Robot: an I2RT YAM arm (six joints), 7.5 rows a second.
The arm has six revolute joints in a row. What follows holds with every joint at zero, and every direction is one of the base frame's.
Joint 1 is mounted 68 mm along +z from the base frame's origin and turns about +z.
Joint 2 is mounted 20 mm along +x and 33.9 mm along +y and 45.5 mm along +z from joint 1 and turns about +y.
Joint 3 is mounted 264 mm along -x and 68.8 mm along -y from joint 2 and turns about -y.
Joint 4 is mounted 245 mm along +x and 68.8 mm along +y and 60 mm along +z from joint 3 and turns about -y.
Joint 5 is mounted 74 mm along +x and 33.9 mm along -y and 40.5 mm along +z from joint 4 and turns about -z.
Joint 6 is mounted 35.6 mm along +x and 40.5 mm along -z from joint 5 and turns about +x.
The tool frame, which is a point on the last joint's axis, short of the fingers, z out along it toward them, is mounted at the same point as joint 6; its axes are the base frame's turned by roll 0, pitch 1.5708 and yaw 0 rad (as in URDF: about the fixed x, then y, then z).
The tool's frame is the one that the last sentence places.
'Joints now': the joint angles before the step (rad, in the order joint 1, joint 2, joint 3, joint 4, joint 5, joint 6). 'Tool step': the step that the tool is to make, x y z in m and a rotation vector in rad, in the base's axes. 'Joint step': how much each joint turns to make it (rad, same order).
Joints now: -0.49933, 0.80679, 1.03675, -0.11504, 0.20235, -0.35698
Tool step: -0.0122, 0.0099, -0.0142, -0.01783, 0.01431, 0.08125
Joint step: -0.00064, -0.08254, -0.07515, -0.00930, -0.08392, -0.01321
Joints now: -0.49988, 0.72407, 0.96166, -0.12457, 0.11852, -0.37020
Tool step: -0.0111, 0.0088, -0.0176, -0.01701, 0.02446, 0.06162
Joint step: 0.00122, -0.08353, -0.08018, -0.01494, -0.06290, -0.02010
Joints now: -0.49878, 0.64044, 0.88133, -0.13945, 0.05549, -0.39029
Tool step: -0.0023, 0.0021, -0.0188, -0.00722, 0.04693, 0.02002
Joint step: -0.00049, -0.04153, -0.06768, -0.01042, -0.02284, -0.02702
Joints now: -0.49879, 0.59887, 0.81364, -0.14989, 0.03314, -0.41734
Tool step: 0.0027, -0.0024, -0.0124, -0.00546, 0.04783, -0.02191
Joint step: -0.00078, -0.00196, -0.03609, -0.00402, 0.01984, -0.02865
